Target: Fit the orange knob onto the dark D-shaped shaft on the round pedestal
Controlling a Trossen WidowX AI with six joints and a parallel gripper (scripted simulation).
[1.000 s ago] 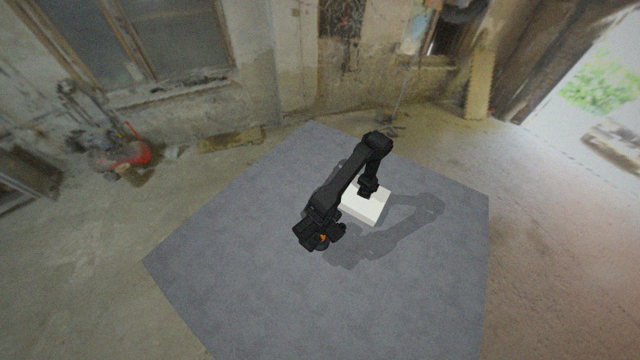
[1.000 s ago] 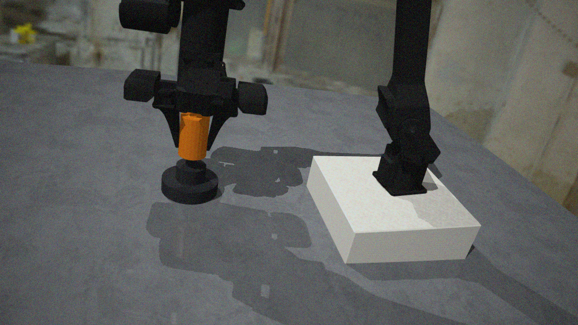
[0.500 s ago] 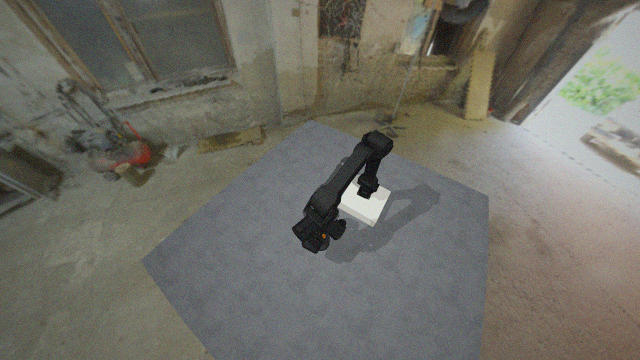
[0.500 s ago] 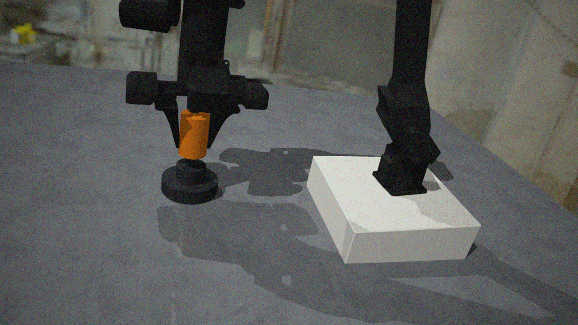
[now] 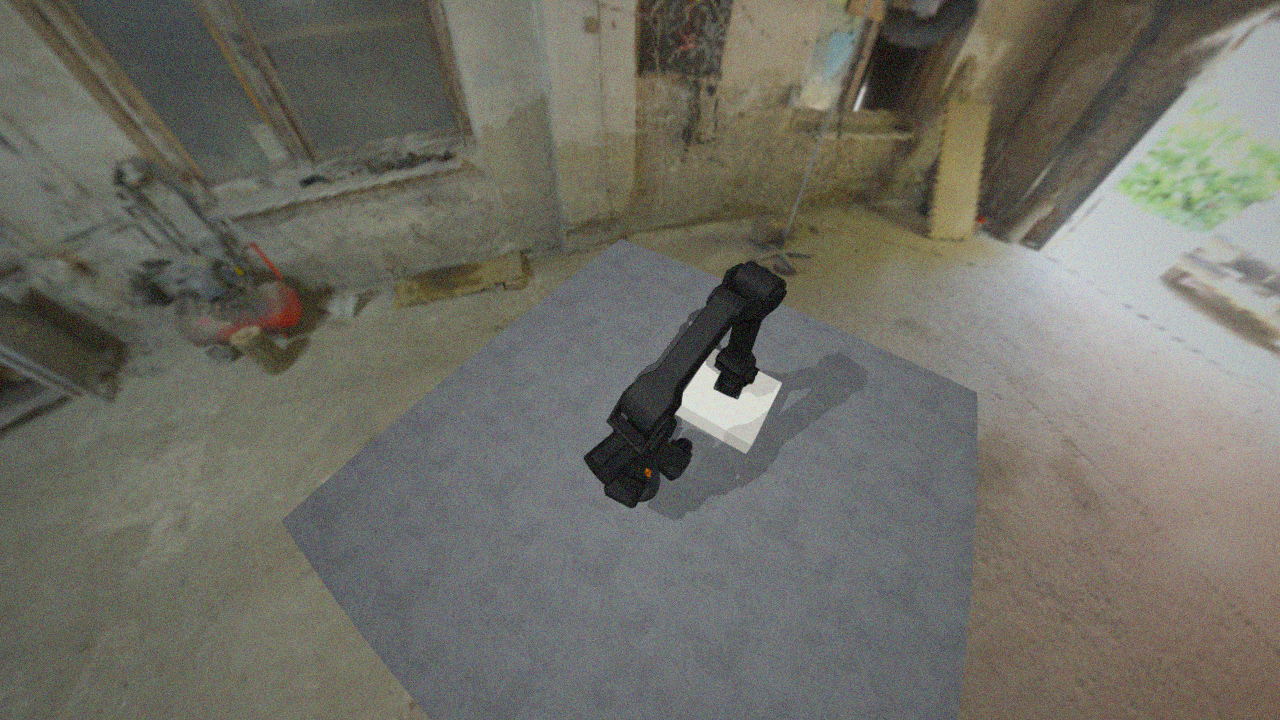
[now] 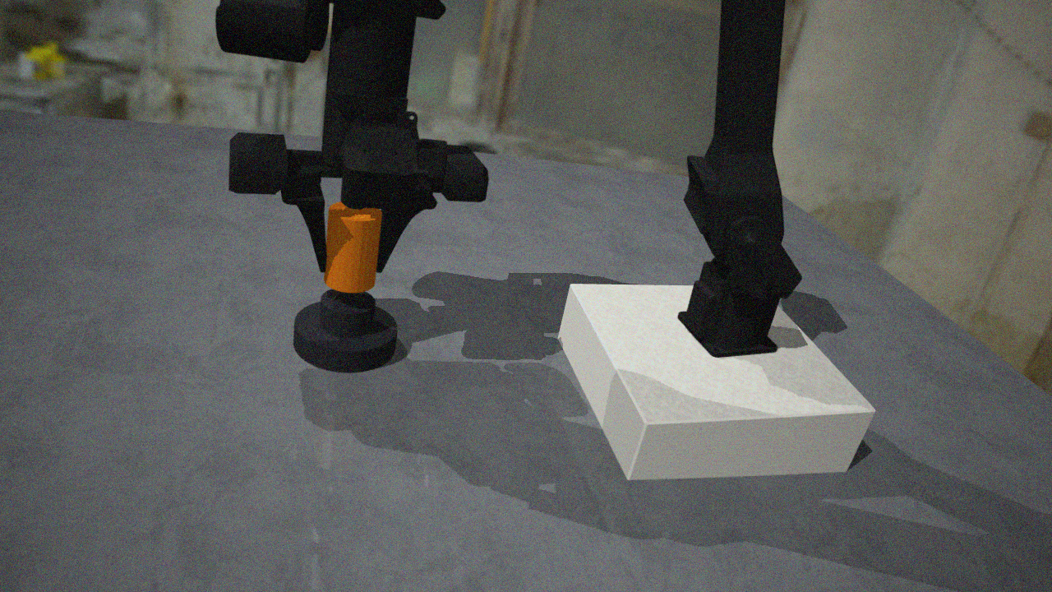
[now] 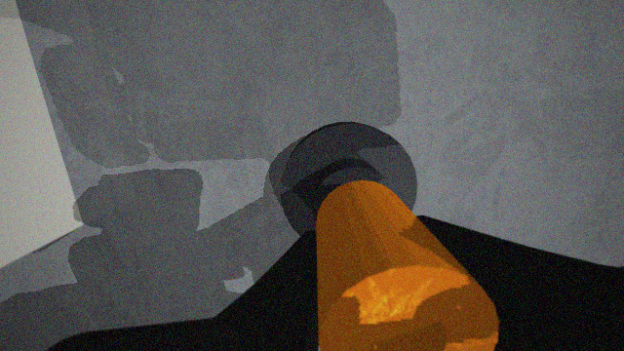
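My gripper tip is now 20 mm below the orange knob. From my gripper tip the other things lie so: short shaft 40 mm below.
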